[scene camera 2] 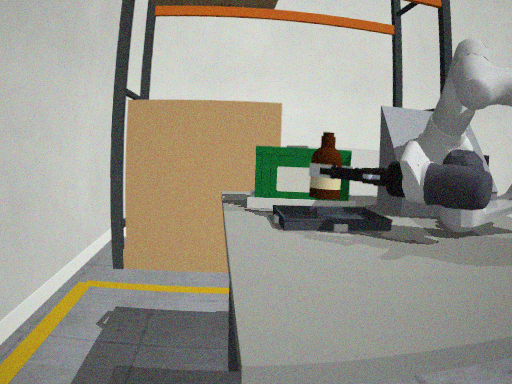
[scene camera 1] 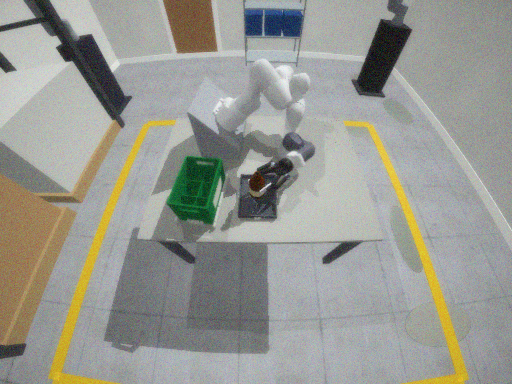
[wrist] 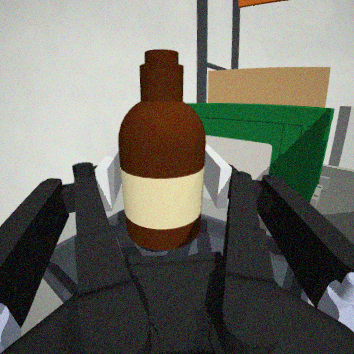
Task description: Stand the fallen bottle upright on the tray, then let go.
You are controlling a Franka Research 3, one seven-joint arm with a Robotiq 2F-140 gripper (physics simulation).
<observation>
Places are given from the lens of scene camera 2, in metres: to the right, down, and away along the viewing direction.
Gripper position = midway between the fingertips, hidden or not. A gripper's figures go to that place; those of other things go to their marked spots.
my gripper (scene camera 2: 320, 169): 0.15, -0.05, 0.95
brown bottle (scene camera 2: 327, 154): 0.16, -0.09, 0.90
</observation>
